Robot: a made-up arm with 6 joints. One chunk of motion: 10 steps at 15 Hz.
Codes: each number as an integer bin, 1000 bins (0 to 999) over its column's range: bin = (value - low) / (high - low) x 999, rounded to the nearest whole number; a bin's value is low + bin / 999 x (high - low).
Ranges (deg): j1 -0.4..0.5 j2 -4.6..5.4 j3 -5..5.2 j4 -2.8..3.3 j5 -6.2..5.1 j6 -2.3..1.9
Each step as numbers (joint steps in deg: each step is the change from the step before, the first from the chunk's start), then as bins.
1 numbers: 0.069 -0.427 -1.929 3.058 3.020 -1.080
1 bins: 521 417 301 959 815 290
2 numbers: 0.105 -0.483 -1.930 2.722 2.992 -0.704
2 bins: 561 411 301 904 813 380
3 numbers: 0.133 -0.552 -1.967 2.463 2.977 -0.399
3 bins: 592 404 297 862 811 452
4 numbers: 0.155 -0.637 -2.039 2.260 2.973 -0.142
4 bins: 616 396 290 829 811 513
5 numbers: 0.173 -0.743 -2.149 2.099 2.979 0.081
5 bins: 636 385 279 802 811 566
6 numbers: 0.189 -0.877 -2.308 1.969 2.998 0.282
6 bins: 654 372 264 781 813 614
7 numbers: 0.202 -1.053 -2.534 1.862 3.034 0.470
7 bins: 668 354 242 763 816 659
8 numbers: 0.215 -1.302 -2.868 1.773 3.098 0.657
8 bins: 683 329 209 749 822 703
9 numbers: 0.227 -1.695 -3.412 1.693 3.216 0.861
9 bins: 696 290 156 736 832 752
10 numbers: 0.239 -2.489 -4.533 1.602 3.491 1.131
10 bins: 709 211 46 721 857 816
